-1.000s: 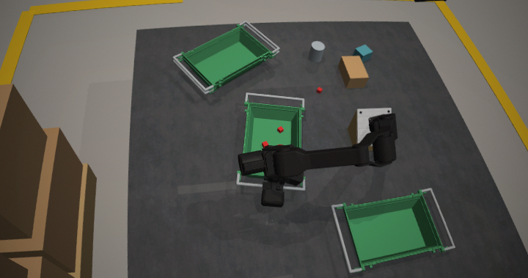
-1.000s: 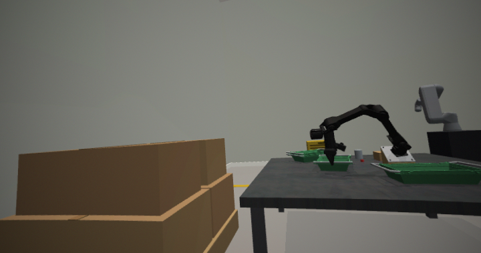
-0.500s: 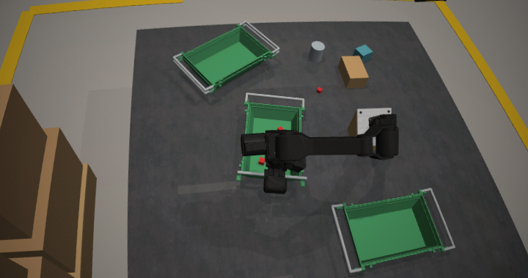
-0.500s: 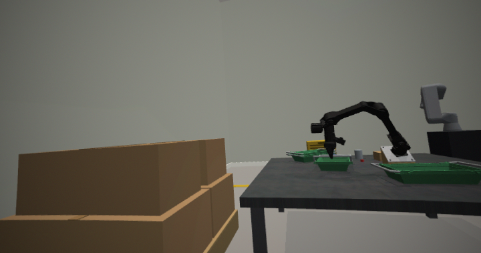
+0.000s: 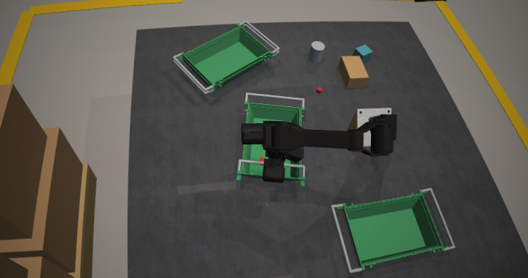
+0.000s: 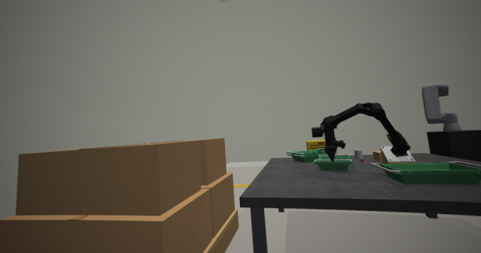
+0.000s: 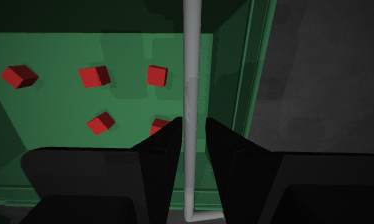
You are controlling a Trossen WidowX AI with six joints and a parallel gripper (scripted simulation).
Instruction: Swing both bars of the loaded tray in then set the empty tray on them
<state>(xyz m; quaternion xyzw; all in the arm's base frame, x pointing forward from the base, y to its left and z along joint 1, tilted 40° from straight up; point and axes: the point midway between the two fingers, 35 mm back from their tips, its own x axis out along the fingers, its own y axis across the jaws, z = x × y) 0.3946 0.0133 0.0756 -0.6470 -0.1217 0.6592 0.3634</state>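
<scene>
Now: the green tray 31 cm behind my gripper tip, 29 cm to the left of it and 1 cm below it. From my gripper tip the other things lie so: grey cylinder (48 cm to the right, 33 cm behind, 2 cm below); tan box (44 cm behind, 36 cm to the right, 2 cm below); red block (30 cm to the right, 28 cm behind, 5 cm below).
</scene>
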